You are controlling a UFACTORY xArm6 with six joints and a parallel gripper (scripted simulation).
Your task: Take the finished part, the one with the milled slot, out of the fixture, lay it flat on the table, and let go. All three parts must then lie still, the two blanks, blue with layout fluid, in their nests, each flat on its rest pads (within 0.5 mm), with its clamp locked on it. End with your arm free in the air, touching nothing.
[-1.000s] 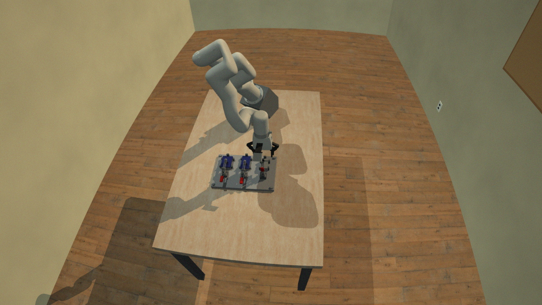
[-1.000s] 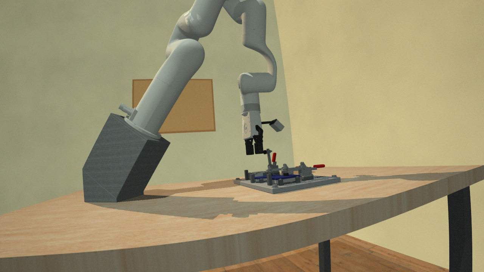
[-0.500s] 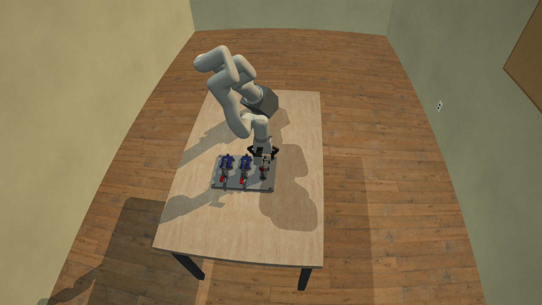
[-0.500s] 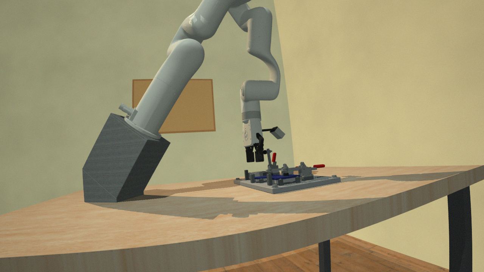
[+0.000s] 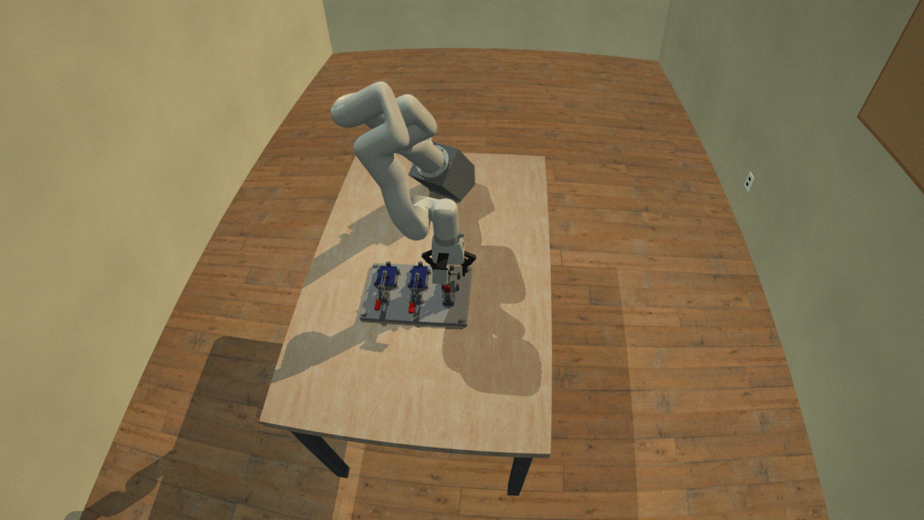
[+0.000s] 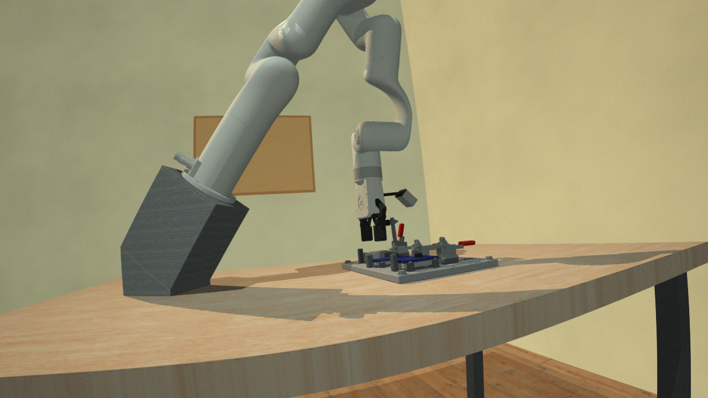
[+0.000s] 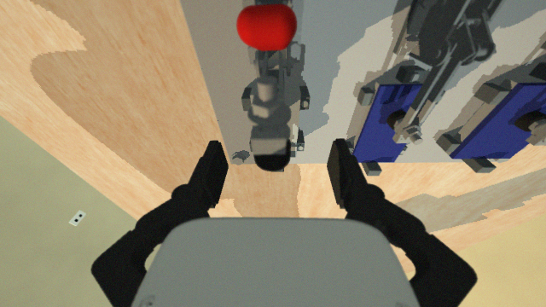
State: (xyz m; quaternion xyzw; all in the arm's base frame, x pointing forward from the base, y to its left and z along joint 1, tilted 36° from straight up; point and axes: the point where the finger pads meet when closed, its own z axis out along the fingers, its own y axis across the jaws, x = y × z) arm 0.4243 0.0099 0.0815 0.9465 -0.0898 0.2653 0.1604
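Now: hand 1 cm past the grey part and 4 cm above it. Also, from my hand: fixture plate (1 cm ahead, 12 cm to the right, 7 cm below); then blank (7 cm behind, 21 cm to the right, 5 cm below).
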